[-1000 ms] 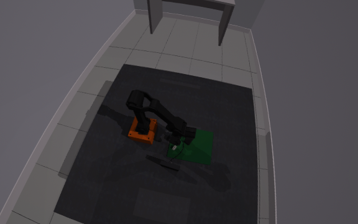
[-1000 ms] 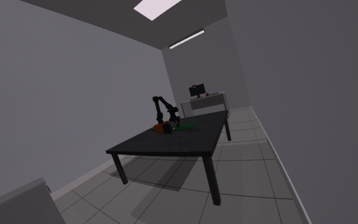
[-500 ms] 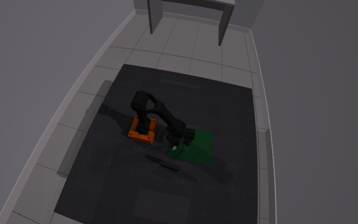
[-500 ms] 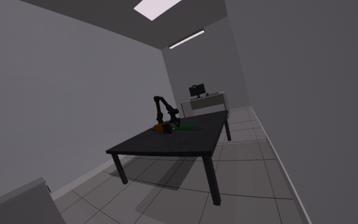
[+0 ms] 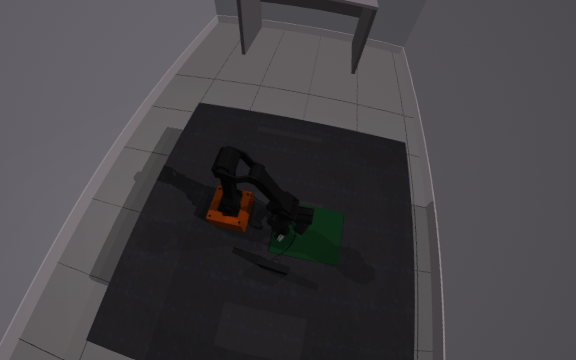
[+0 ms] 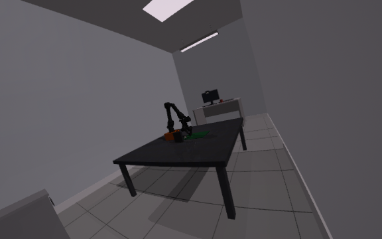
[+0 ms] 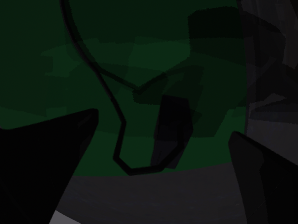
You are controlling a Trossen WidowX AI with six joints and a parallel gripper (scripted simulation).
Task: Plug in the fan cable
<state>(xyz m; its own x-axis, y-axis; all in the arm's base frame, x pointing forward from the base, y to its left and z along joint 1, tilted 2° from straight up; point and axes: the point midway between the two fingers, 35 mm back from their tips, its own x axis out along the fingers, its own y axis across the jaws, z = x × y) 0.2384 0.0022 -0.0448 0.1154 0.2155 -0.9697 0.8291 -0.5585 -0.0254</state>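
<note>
The black plug lies 1 cm to the left of my gripper tip. From my gripper tip the other things lie so: black fan: 5 cm behind, 21 cm to the right, 4 cm above; then green board: 9 cm ahead, 5 cm to the right, 4 cm below.
</note>
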